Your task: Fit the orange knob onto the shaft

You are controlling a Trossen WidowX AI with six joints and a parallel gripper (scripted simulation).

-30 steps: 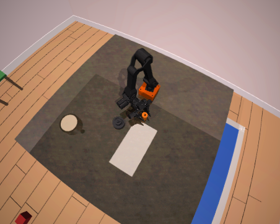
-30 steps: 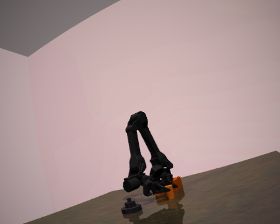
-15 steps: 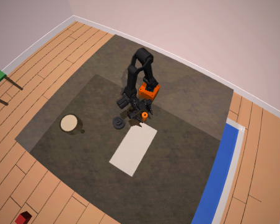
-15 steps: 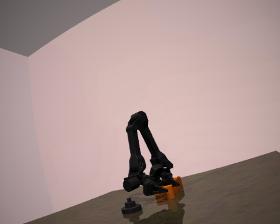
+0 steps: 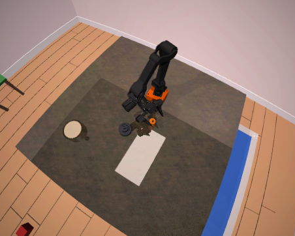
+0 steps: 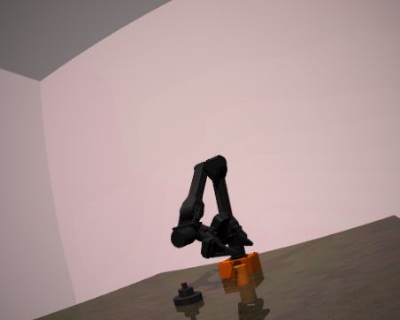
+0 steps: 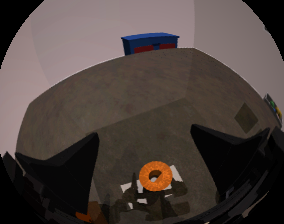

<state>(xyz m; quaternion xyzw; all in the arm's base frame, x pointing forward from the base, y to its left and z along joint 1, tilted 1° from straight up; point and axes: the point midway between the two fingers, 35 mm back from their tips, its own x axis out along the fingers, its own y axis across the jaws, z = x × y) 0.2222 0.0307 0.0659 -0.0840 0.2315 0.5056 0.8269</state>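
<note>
Right now my gripper tip is 8 cm above the orange knob, 3 cm to the left of it and 1 cm past it. The rest, counted from my gripper tip: dark round pedestal: 19 cm to the right, 9 cm ahead, 8 cm below.
</note>
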